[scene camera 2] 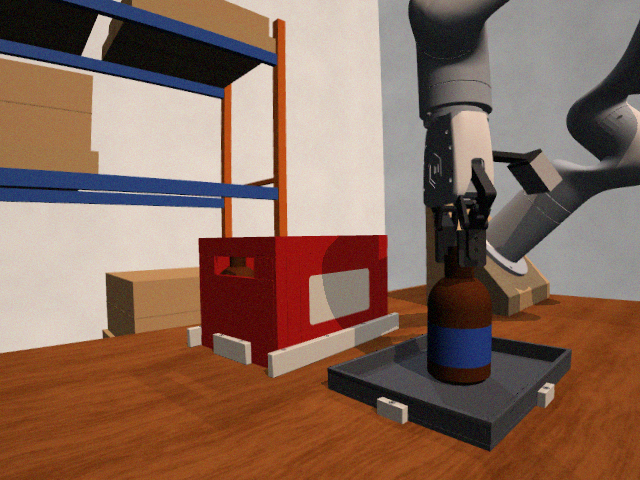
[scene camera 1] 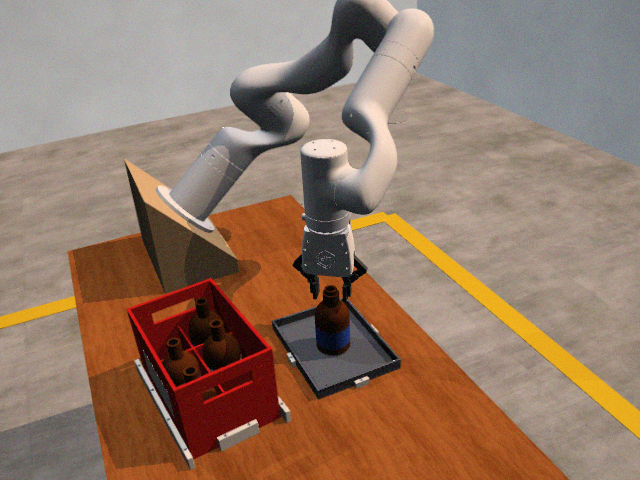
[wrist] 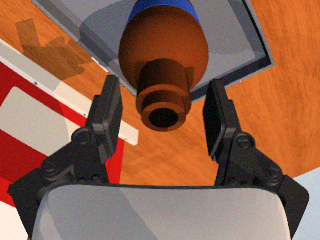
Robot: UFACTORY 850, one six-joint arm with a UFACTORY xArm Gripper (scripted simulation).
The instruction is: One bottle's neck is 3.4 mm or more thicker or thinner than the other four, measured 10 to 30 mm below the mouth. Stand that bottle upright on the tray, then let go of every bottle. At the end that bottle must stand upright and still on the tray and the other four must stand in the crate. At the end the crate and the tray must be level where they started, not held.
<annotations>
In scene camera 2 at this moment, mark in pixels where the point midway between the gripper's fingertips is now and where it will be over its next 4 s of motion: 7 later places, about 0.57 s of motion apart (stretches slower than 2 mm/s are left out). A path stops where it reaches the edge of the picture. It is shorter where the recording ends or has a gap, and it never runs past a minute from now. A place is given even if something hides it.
The gripper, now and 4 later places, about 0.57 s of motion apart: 459, 264; 459, 253; 458, 230; 458, 198; 457, 184
</annotations>
